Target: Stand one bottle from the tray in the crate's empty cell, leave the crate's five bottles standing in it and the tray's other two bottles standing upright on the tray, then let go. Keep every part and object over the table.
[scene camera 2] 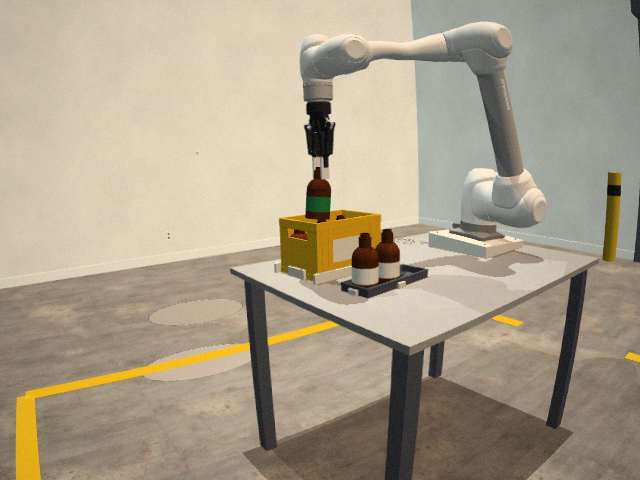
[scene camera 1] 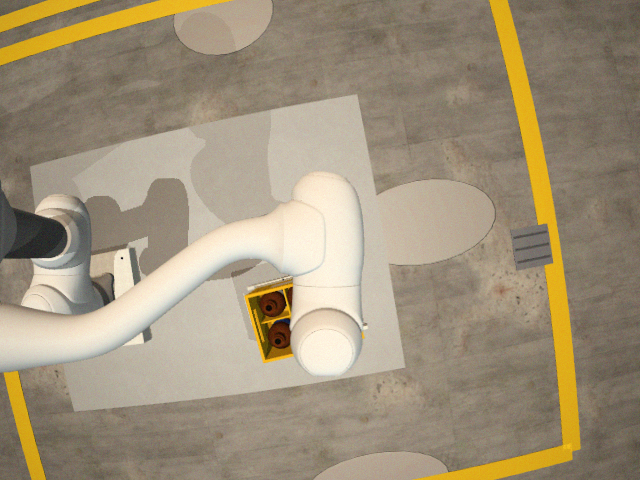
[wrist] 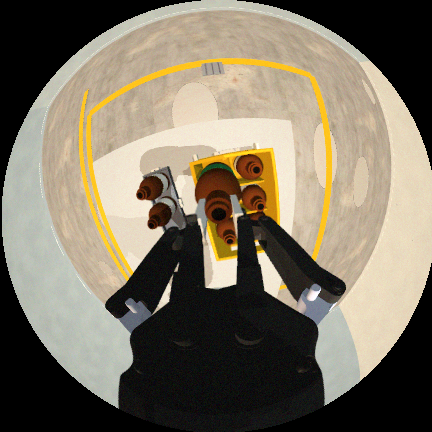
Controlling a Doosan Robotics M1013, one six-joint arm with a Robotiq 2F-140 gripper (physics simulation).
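Observation:
My gripper (scene camera 2: 319, 173) (wrist: 218, 205) is shut on the neck of the green-labelled bottle (scene camera 2: 317, 192) (wrist: 217, 186), which hangs upright over the yellow crate (scene camera 1: 255, 330) (scene camera 2: 299, 253) (wrist: 271, 185). Its base is near rim level; the near rim and the bottle's own body hide exactly how deep it is. In the wrist view it covers the crate's upper-left cell. Several brown bottles (scene camera 1: 272, 303) (wrist: 250, 166) stand in the crate, partly hidden. Two white-labelled bottles (scene camera 2: 364, 258) (wrist: 152, 187) stand upright on the dark tray (scene camera 2: 382, 289) (wrist: 172, 182). The arm hides the gripper in scene camera 1.
Pale locating blocks (scene camera 2: 296, 272) edge the crate on the grey table (scene camera 1: 330, 118) (scene camera 2: 465, 299). The tray is beside the crate. The robot base (scene camera 2: 475, 240) stands on the table's far side. The forearm (scene camera 1: 206, 268) passes over the table and partly covers the crate in scene camera 1.

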